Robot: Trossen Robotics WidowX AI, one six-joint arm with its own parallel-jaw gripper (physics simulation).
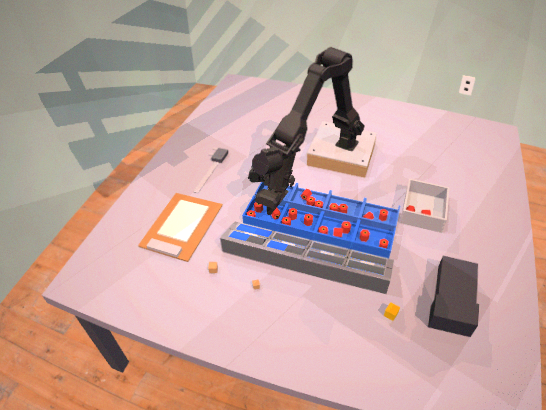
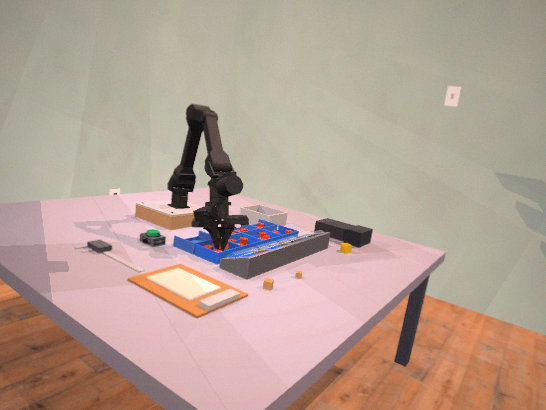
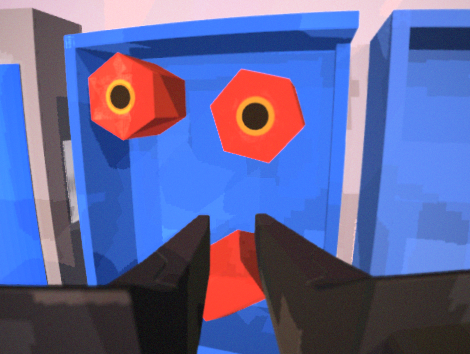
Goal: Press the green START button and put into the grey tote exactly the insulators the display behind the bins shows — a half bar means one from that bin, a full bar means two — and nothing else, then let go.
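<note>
My gripper point(image 1: 271, 210) point(image 2: 220, 248) point(image 3: 232, 225) is low in the left front blue bin, its fingers shut on a red insulator point(image 3: 230, 270) lying on its side. Two more insulators, a tilted one point(image 3: 145, 100) and an upright one point(image 3: 230, 125), are in that bin. The blue bins point(image 1: 280, 228) point(image 2: 212, 257) hold several insulators. The display point(image 1: 310, 265) point(image 2: 280, 260) shows a full bar above a half bar in its leftmost window, and a lower half bar in the second. Two insulators point(image 1: 410, 208) point(image 1: 425, 212) lie in the grey tote point(image 1: 424, 220) point(image 2: 276, 218). The green START button point(image 2: 153, 233) stands left of the bins.
An orange clipboard point(image 1: 200, 237) point(image 2: 190, 308), a grey tool point(image 1: 219, 155) point(image 2: 99, 245), two small orange cubes point(image 1: 213, 267) point(image 1: 256, 284), a yellow cube point(image 1: 392, 311) point(image 2: 346, 248) and a black block point(image 1: 455, 300) point(image 2: 345, 232) lie on the table. Bin walls point(image 3: 215, 30) surround the fingers.
</note>
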